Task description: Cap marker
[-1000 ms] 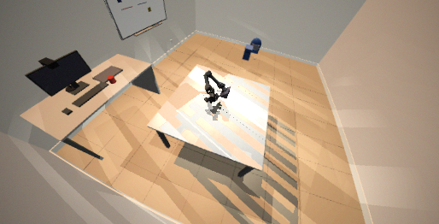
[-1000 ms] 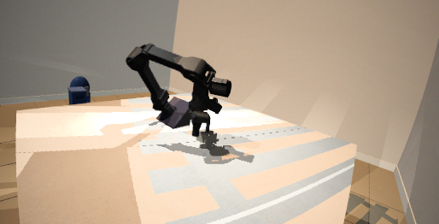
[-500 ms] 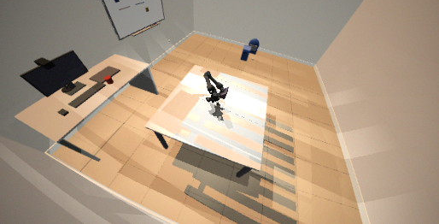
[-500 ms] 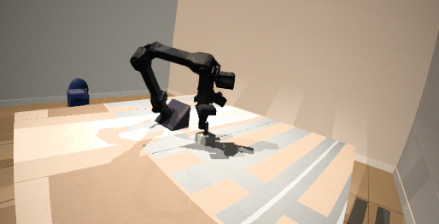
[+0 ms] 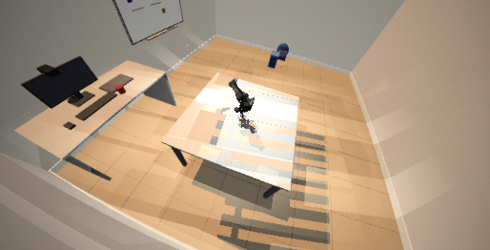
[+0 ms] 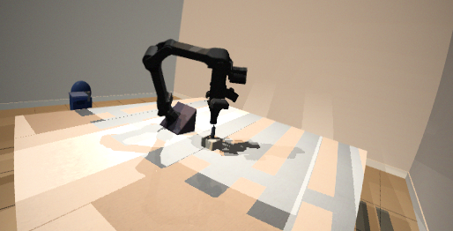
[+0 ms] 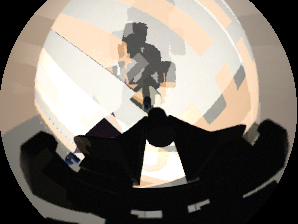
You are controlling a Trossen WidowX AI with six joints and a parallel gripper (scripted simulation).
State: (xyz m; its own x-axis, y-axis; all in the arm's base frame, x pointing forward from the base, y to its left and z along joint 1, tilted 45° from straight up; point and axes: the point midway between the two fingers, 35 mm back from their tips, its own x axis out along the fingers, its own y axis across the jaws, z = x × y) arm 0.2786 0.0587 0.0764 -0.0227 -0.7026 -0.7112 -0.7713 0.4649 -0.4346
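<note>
My gripper tip is 1 cm past the holder block, 1 cm to the right of it and 10 cm above it. From my gripper tip the other things lie so: dark cap (1 cm above).
</note>
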